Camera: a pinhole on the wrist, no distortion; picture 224 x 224 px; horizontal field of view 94.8 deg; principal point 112.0 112.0 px. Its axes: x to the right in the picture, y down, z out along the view. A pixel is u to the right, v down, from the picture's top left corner.
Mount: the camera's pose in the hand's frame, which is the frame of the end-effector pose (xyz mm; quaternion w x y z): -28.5 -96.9 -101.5 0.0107 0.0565 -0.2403 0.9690
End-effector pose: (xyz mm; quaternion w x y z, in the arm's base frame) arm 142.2 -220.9 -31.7 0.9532 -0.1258 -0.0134 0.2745
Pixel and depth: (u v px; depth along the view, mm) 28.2 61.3 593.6
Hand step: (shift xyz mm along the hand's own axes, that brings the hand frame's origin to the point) 527.2 -112.5 500.1
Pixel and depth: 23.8 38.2 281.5
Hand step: 250.0 -48.4 211.8
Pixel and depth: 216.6 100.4 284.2
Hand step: -284.0 -203.1 196.0
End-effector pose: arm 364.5 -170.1 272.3 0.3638 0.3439 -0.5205 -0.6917
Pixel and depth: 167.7 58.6 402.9
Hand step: -192.9 -101.7 374.3
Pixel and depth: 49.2 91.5 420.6
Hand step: 274.2 -217.6 277.3
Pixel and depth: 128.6 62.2 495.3
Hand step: -44.6 -116.9 453.8
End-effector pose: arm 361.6 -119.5 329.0 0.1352 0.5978 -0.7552 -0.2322
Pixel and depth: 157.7 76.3 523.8
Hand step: -196.0 -182.4 469.4
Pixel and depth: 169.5 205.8 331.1
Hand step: -192.0 -519.3 70.4
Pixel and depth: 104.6 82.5 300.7
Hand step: 28.5 -161.0 200.1
